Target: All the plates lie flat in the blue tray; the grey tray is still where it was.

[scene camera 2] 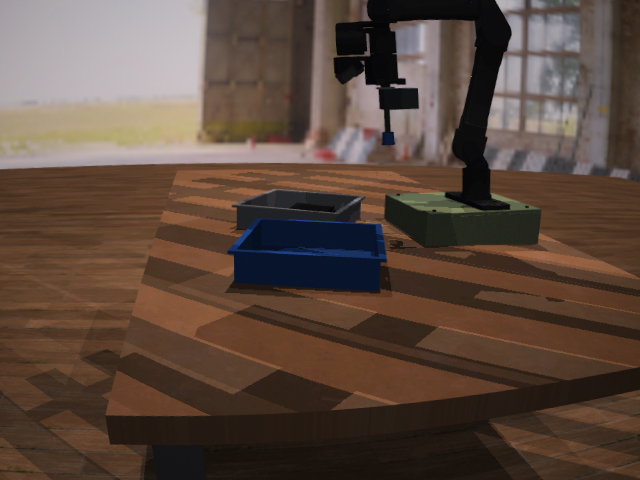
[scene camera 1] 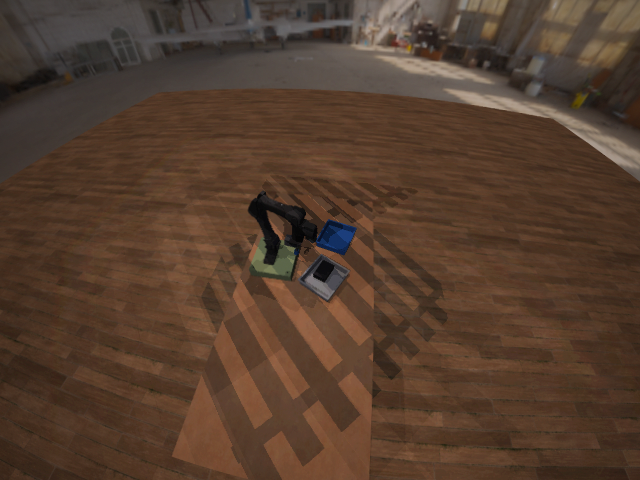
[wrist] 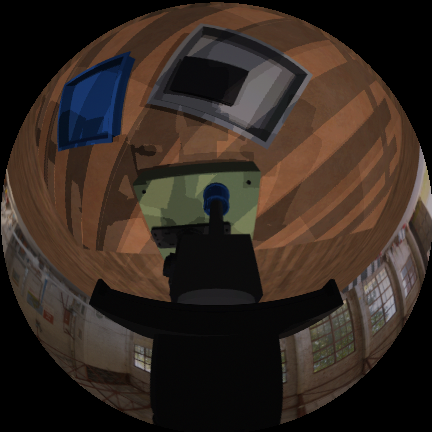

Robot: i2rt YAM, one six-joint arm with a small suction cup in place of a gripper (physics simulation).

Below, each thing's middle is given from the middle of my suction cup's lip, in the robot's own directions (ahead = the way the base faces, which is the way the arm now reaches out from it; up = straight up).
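Labels:
From the grey tray (scene camera 2: 274, 204), my suction cup is 17 cm above it, 17 cm short of it and 5 cm to the left of it. Going by their middles, that grey tray is the nearest to my suction cup of the things named here. Then there's the blue tray (scene camera 2: 300, 253), and that one's 17 cm below my suction cup, 22 cm ahead of it and 30 cm to the left of it.

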